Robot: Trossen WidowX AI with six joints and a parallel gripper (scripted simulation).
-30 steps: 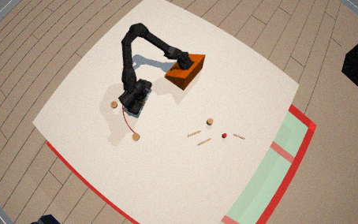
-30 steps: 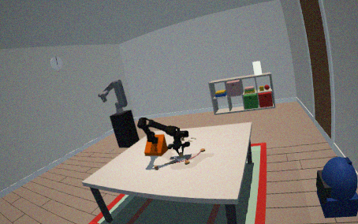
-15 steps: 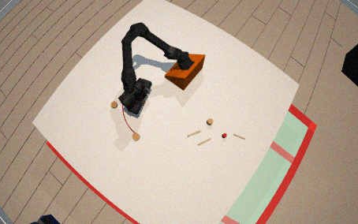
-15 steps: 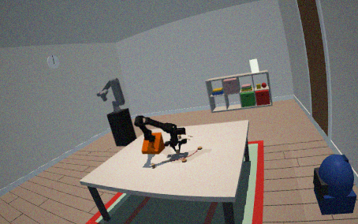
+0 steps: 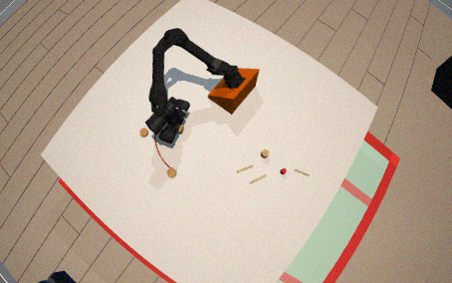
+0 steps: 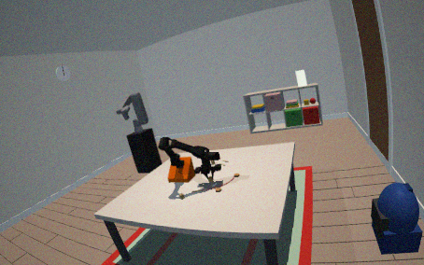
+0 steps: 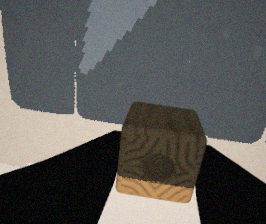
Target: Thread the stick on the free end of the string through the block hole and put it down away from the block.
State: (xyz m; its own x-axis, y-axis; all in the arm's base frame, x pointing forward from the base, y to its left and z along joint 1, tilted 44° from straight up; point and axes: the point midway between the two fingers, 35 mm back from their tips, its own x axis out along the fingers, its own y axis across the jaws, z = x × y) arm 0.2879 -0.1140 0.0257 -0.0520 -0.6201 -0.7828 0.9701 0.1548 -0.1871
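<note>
The thin wooden stick lies 4 cm behind my gripper tip, 13 cm to the right of it and 3 cm below it. Round my gripper tip: round wooden button (17 cm ahead, 9 cm to the left, 2 cm below); wooden block (right at my gripper tip).
</note>
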